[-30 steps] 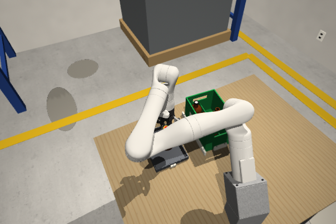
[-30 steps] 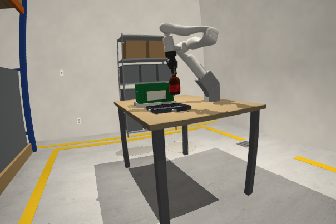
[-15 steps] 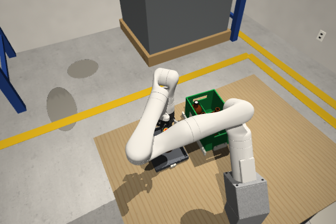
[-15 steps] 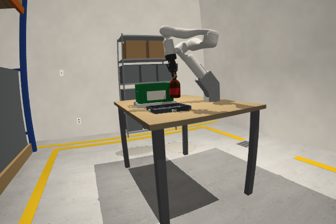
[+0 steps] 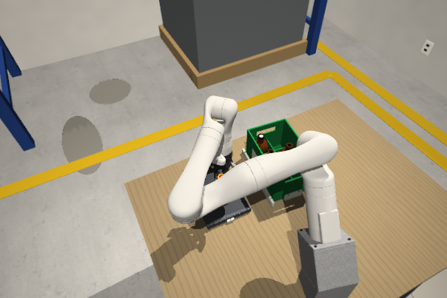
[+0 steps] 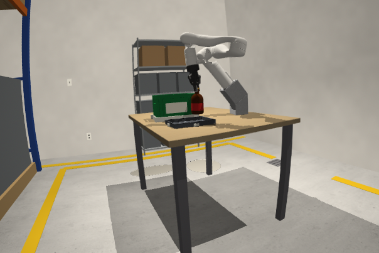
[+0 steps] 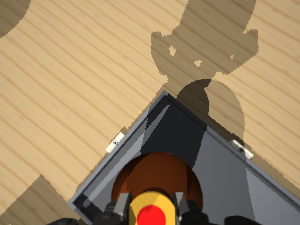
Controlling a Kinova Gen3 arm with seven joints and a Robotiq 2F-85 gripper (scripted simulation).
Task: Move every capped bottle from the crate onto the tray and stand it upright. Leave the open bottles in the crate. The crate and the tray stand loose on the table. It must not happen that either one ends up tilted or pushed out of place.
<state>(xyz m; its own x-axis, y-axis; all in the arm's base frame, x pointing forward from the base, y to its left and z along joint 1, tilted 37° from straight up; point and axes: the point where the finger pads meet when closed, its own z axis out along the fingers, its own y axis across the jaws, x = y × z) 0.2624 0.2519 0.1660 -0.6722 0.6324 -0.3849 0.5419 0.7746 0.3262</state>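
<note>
Right now my hand is 70 mm above the brown bottle. Also, from my hand: green crate: 290 mm to the right, 120 mm below, 100 mm ahead; then grey tray: 190 mm below, 50 mm ahead, 10 mm to the left.
</note>
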